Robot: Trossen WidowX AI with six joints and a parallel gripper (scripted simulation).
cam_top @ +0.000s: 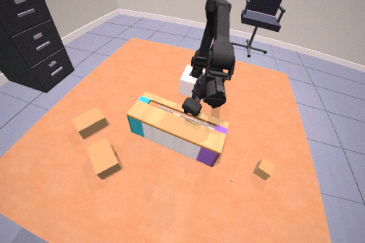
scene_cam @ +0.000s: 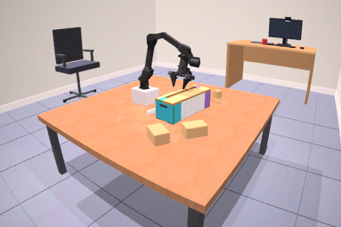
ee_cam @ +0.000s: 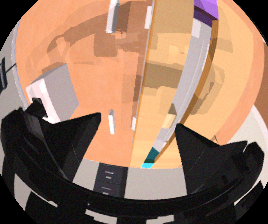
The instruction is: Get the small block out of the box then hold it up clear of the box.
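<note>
Now: the pale block 60 mm below my gripper tip, 40 mm ahead of it and 30 mm to the right of it. Round my gripper tip: thin stick 290 mm to the left, 140 mm below, 80 mm ahead; then box 80 mm below, 30 mm ahead, 20 mm to the right.
</note>
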